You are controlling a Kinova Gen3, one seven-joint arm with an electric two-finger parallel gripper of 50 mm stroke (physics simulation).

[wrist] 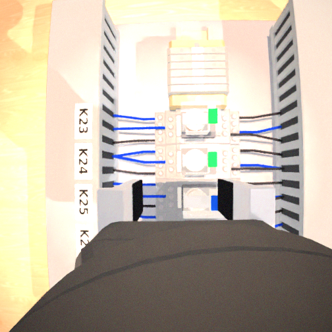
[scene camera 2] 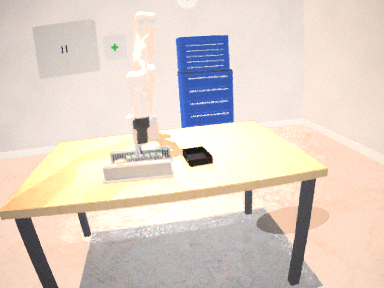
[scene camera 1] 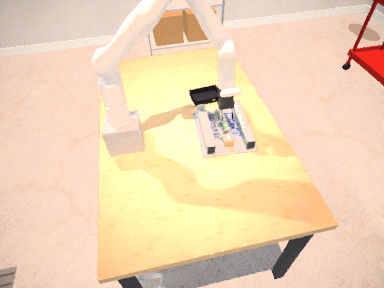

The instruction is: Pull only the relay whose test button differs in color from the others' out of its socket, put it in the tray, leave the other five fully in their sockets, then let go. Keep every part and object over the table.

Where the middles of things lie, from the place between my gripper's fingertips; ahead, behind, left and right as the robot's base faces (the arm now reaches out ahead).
Scene:
My hand is 70 mm above the panel (scene camera 1: 239, 147) and 20 mm past it.

